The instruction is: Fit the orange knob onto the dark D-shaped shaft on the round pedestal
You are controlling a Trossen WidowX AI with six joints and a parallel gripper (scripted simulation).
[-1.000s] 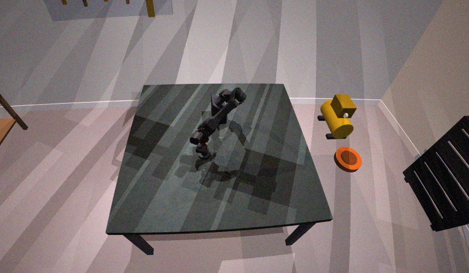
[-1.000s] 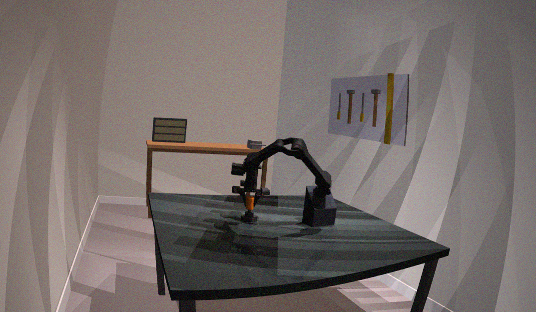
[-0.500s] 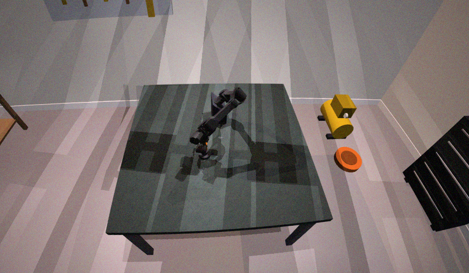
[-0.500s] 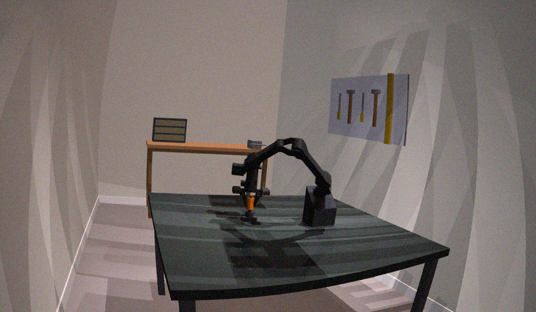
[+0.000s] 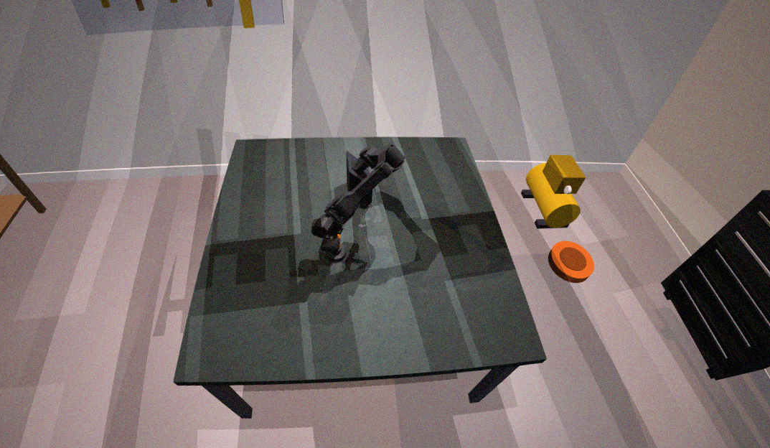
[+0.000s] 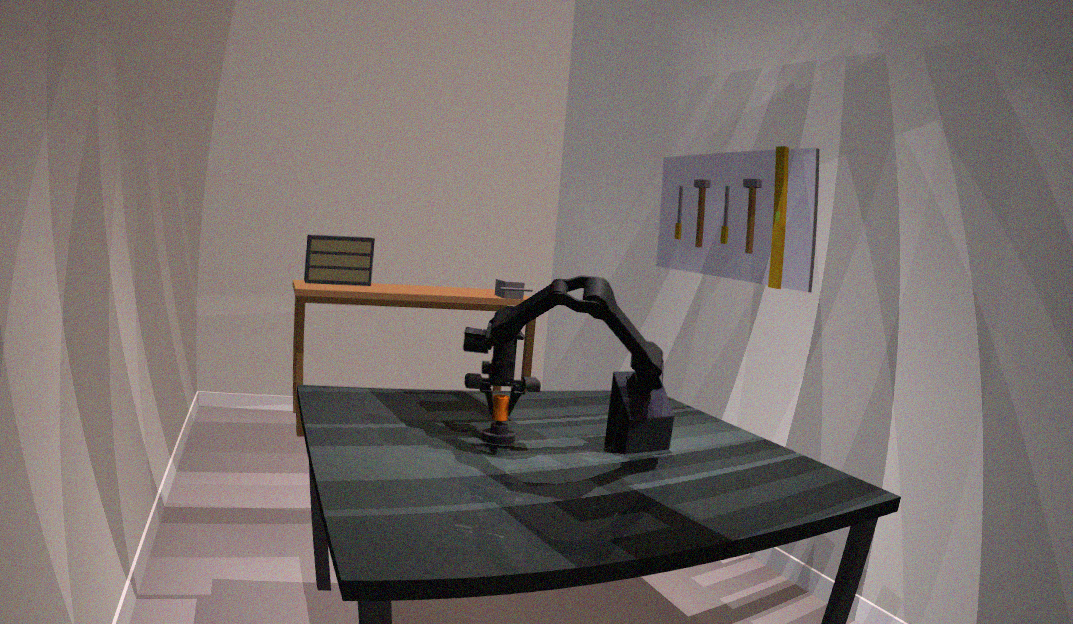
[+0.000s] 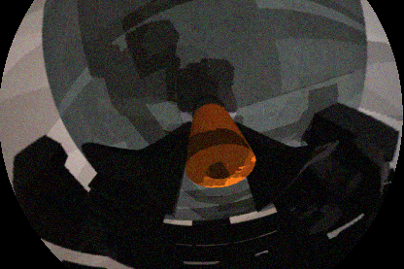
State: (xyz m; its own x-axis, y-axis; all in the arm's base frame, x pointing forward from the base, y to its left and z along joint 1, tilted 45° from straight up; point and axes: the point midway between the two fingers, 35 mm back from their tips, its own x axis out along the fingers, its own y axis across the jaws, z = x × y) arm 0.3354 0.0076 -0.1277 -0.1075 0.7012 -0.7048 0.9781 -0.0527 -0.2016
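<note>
Right now my gripper tip is 4 cm above the round pedestal. Also, from my gripper tip: orange knob: 2 cm above.
</note>
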